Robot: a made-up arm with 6 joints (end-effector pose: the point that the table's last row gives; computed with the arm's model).
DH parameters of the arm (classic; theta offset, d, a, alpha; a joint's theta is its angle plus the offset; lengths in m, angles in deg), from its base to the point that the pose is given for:
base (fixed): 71.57 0 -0.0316 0
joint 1: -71.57 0.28 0.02 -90
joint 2: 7.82 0 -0.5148 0
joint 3: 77.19 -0.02 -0.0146 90
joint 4: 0 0.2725 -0.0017 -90
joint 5: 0 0.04 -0.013 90
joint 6: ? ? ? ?
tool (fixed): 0 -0.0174 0 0
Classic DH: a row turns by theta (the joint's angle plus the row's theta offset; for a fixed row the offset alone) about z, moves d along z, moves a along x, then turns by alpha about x.
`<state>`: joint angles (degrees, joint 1 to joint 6).
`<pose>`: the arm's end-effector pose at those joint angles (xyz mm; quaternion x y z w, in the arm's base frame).
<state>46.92 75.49 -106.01 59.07 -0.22 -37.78</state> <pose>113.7 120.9 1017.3 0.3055 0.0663 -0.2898 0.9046</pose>
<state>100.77 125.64 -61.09 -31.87 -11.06 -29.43</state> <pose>-129.6 484.8 368.8 -0.3320 -0.4833 0.3061 0.7500</pose>
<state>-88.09 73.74 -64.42 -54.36 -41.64 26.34</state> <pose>48.6 -276.0 750.5 -0.2243 -0.2000 -0.9220 0.2442</pose>
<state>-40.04 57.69 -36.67 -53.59 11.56 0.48</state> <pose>72.7 -92.0 620.5 -0.5111 0.0383 -0.7795 0.3601</pose>
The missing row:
joint 6: -90 0.0513 -0.02 85
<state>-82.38 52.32 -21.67 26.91 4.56 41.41</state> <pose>34.4 -103.3 635.6 -0.5328 -0.2927 0.7922 0.0530</pose>
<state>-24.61 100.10 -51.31 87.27 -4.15 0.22</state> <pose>403.2 -239.3 600.5 0.3933 0.5785 -0.6991 0.1481</pose>
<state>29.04 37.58 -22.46 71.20 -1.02 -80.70</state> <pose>-22.9 -42.9 626.4 -0.1534 -0.0062 -0.5055 0.8491</pose>
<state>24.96 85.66 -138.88 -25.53 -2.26 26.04</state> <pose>175.6 104.3 1065.0 0.3905 -0.2498 -0.4682 0.7522</pose>
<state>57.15 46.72 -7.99 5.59 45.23 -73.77</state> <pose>-43.9 -58.8 513.0 -0.6355 -0.2717 0.1751 0.7012</pose>
